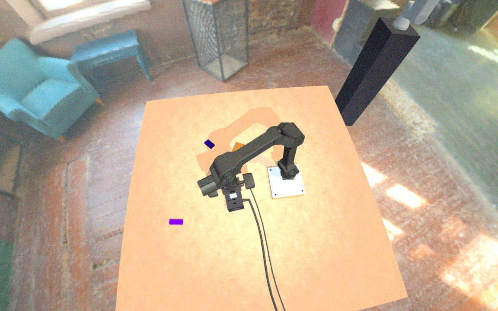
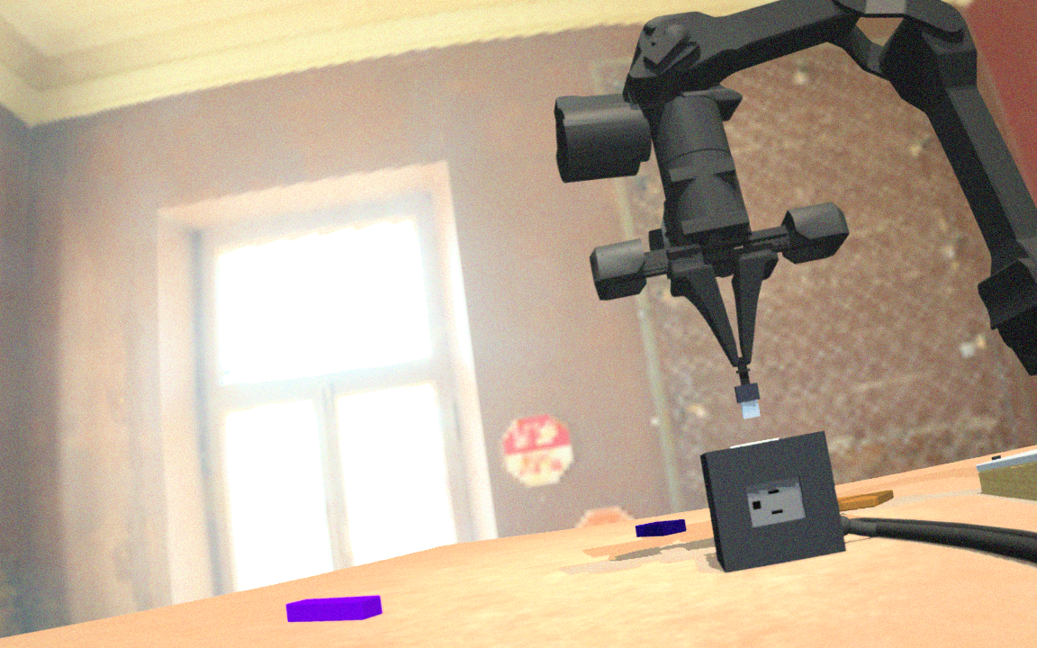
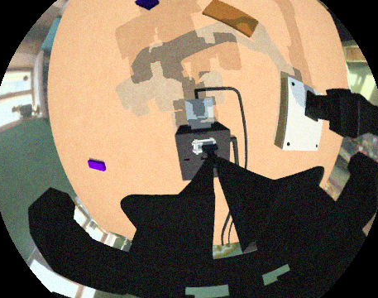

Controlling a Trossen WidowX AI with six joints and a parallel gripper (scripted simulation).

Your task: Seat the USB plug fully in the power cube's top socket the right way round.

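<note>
Right now my gripper tip is 20 mm above the USB plug. From my gripper tip the other things lie so: orange-brown slab: 40 mm behind, 270 mm to the right, 130 mm below; dark blue block: 160 mm ahead, 310 mm to the right, 130 mm below.
</note>
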